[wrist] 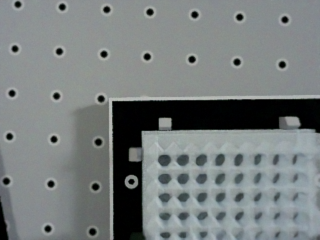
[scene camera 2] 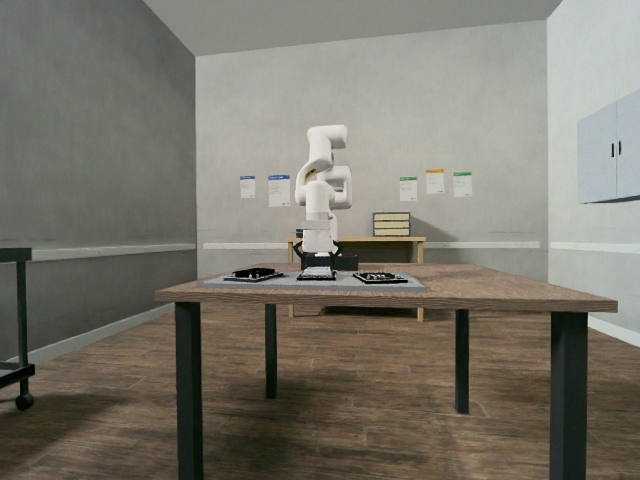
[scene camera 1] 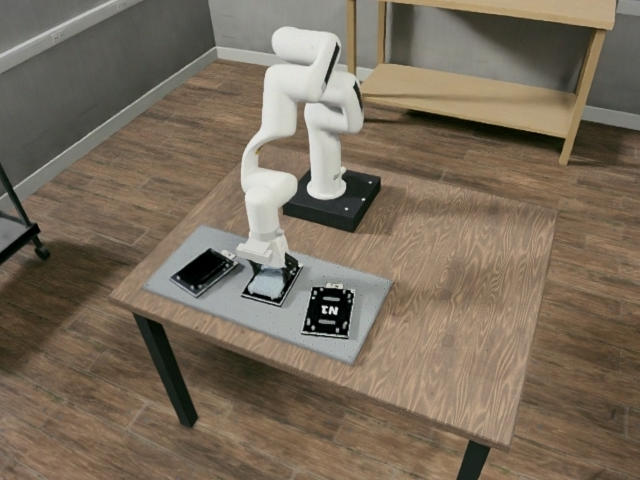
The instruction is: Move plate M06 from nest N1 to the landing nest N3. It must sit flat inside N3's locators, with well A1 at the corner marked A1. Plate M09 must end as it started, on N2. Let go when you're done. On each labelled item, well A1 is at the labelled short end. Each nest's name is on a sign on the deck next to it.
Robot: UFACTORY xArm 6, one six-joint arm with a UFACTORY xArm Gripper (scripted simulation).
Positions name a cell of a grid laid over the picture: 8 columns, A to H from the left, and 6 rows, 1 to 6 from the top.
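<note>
Scene camera 1 takes in the gripper (scene camera 1: D4), a plate M06 (scene camera 1: D4) and a dark plate M09 (scene camera 1: C4). Scene camera 2 shows the gripper (scene camera 2: D4) as well. The wrist view shows the plate M06 (wrist: E5), while the dark plate M09 is out of frame in the wrist view.
</note>
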